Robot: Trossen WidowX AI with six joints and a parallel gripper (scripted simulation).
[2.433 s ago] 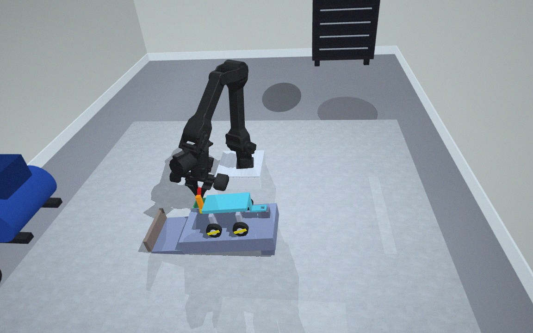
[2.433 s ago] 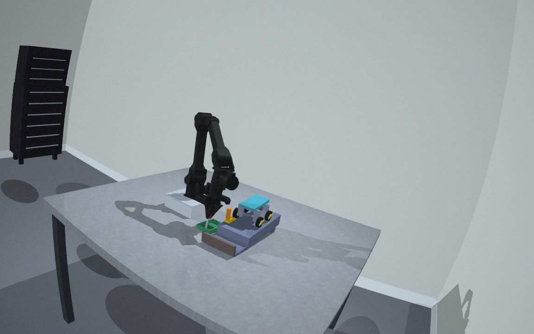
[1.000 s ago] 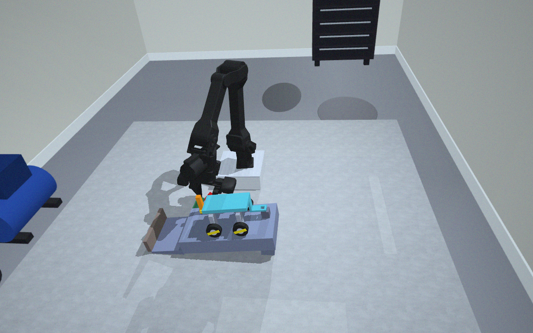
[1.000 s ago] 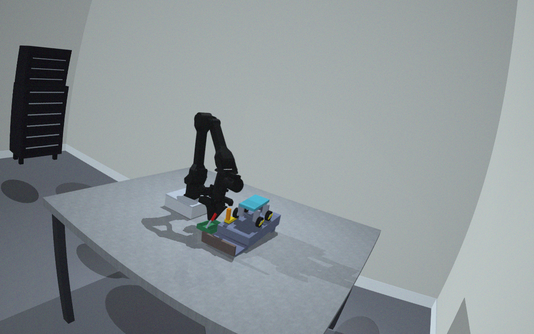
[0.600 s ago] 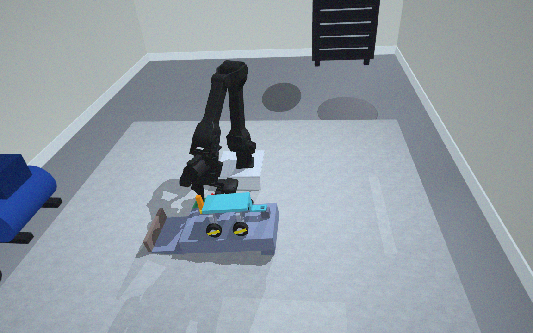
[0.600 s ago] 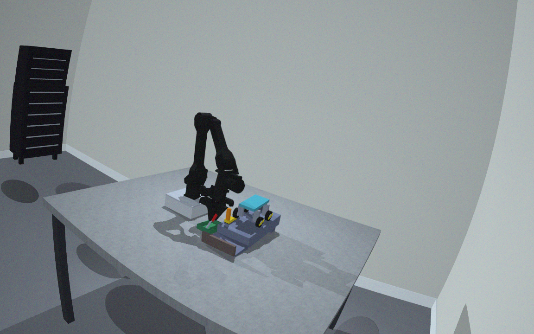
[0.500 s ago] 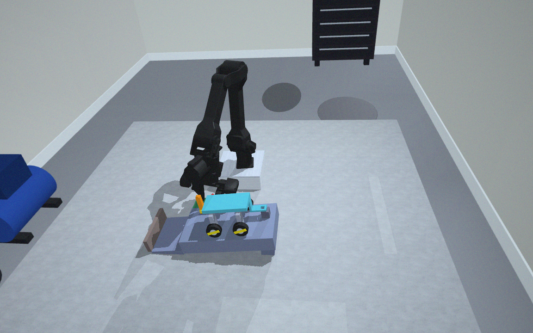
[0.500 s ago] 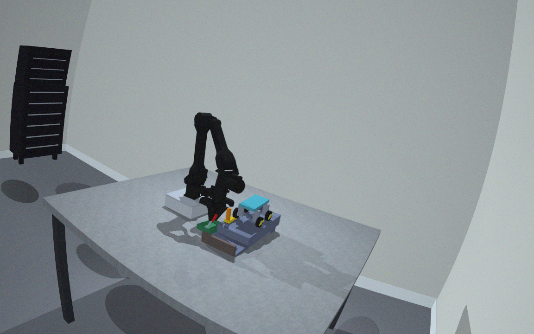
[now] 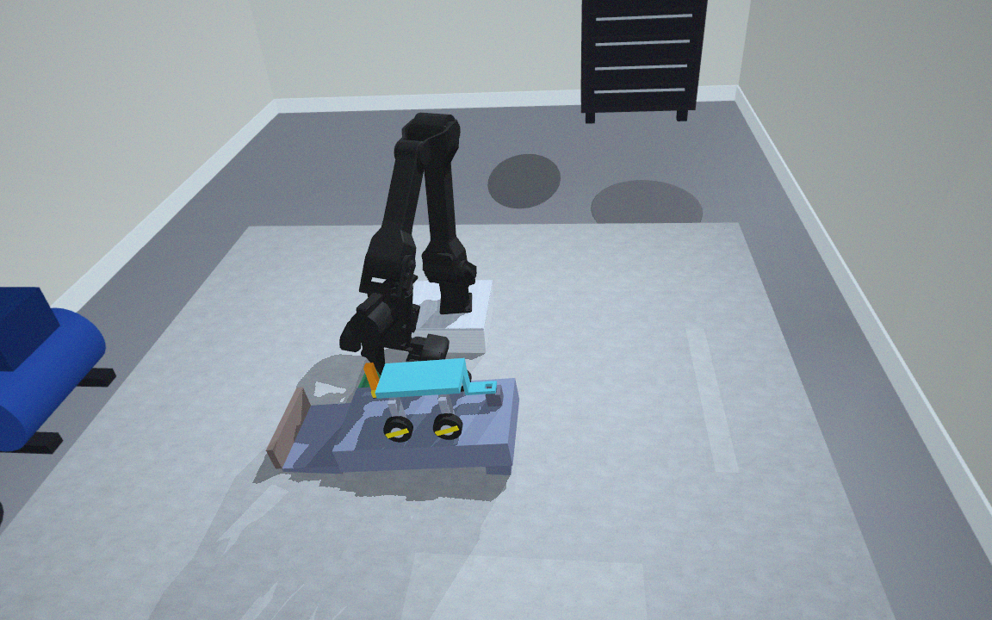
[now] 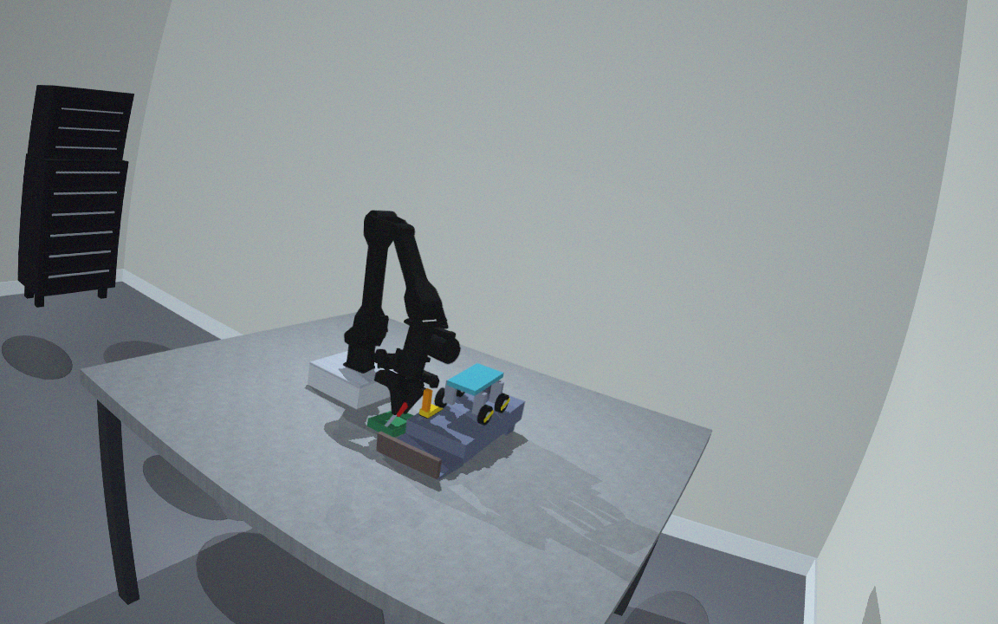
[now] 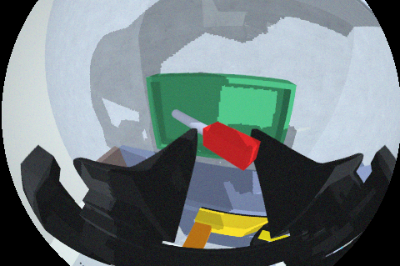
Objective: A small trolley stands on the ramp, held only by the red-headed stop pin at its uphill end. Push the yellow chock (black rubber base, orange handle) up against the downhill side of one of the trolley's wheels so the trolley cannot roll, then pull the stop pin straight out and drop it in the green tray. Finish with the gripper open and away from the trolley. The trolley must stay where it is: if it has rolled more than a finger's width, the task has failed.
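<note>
The red-headed stop pin is 1 cm to the right of my gripper tip. Round my gripper tip: green tray 4 cm below, 1 cm to the right; then blue-grey ramp 14 cm ahead, 8 cm to the left, 1 cm above; then yellow chock 7 cm ahead, 5 cm above.
</note>
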